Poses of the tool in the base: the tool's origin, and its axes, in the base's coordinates. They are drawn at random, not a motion.
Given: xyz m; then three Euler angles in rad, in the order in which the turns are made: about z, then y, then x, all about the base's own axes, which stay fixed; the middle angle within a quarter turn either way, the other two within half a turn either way.
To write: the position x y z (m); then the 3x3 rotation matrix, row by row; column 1 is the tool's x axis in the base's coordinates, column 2 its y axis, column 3 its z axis. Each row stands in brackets. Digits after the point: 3 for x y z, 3 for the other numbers.
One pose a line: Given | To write
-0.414, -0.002, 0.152, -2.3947, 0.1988, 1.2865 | [-0.414, -0.002, 0.152], [[-0.719, 0.666, 0.197], [-0.330, -0.077, -0.941], [-0.611, -0.742, 0.275]]
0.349, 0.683, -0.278, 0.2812, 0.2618, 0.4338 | [0.349, 0.683, -0.278], [[0.928, -0.268, 0.259], [0.356, 0.842, -0.406], [-0.109, 0.469, 0.876]]
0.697, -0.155, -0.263, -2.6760, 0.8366, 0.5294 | [0.697, -0.155, -0.263], [[-0.599, 0.301, 0.742], [-0.722, -0.603, -0.338], [0.346, -0.739, 0.578]]
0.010, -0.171, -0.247, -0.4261, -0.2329, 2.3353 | [0.010, -0.171, -0.247], [[0.886, 0.402, -0.231], [0.134, -0.699, -0.702], [-0.444, 0.591, -0.673]]
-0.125, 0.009, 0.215, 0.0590, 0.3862, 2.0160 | [-0.125, 0.009, 0.215], [[0.925, -0.055, 0.377], [0.314, -0.450, -0.836], [0.215, 0.891, -0.399]]
